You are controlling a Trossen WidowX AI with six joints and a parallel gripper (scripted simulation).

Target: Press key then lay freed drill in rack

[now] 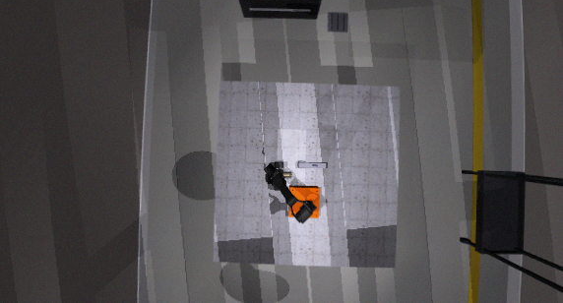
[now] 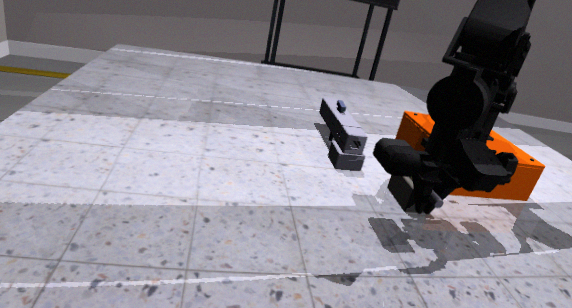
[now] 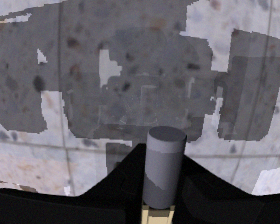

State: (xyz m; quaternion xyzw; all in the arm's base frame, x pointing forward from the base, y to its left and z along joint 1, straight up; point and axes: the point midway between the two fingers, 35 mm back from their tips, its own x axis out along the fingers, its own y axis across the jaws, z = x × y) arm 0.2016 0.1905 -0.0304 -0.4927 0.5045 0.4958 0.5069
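The drill is 4 cm to the right of my gripper tip and 3 cm above it. From my gripper tip the other things lie so: key: 6 cm ahead, 25 cm to the right, 4 cm above; then block housing: 7 cm ahead, 22 cm to the right, 3 cm above; then rack: 1 cm behind, 5 cm to the right, 1 cm above.
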